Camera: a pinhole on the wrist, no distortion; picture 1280 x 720 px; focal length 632.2 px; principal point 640.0 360.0 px. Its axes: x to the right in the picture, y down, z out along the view. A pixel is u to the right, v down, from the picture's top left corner.
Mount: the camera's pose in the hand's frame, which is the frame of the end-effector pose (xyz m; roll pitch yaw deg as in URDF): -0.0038 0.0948 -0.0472 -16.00 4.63 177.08
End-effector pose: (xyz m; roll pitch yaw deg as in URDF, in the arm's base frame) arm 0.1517 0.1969 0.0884 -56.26 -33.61 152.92
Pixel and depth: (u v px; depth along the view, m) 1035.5 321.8 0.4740
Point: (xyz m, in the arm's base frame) 0.3582 -0.2792 0.0740
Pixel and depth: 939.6 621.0 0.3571
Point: 0.3710 -0.0557 0.1778
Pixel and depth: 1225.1 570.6 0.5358
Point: 0.6514 -0.2879 0.0941
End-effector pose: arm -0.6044 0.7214 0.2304 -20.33 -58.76 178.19
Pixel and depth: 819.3 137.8 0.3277
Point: -0.3502 0.4984 0.2447
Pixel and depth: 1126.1 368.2 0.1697
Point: -0.4620 0.6307 0.1439
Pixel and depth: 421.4 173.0 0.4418
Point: -0.3570 0.4790 0.5152
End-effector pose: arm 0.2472 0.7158 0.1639 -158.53 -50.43 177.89
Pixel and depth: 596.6 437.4 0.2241
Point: 0.1340 0.6673 0.0592
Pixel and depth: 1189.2 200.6 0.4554
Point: 0.2158 0.6693 -0.4265
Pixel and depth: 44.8 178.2 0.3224
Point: -0.1732 0.6926 0.1694
